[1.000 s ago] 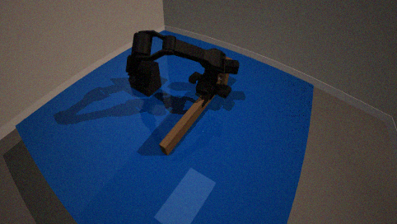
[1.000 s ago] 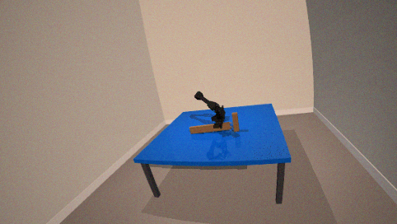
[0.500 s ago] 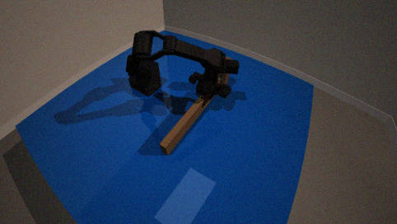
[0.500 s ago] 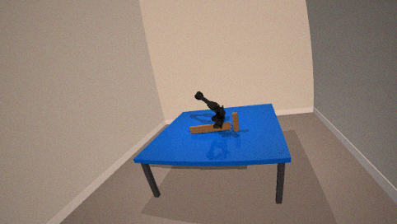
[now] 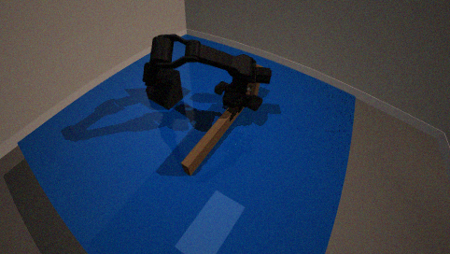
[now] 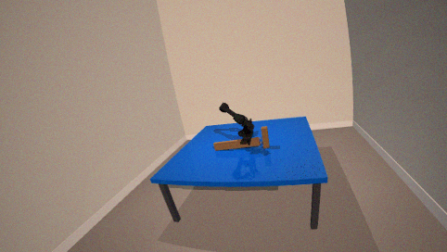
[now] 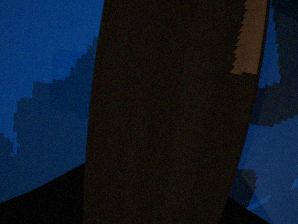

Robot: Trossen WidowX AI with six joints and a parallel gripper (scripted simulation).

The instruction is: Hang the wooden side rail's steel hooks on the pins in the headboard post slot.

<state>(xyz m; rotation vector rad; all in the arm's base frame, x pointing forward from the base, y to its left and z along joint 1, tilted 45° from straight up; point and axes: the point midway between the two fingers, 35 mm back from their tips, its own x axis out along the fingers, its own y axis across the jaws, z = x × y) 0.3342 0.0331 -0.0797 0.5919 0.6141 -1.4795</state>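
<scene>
My gripper tip is 14 cm to the right of the headboard post and 4 cm below it.
</scene>
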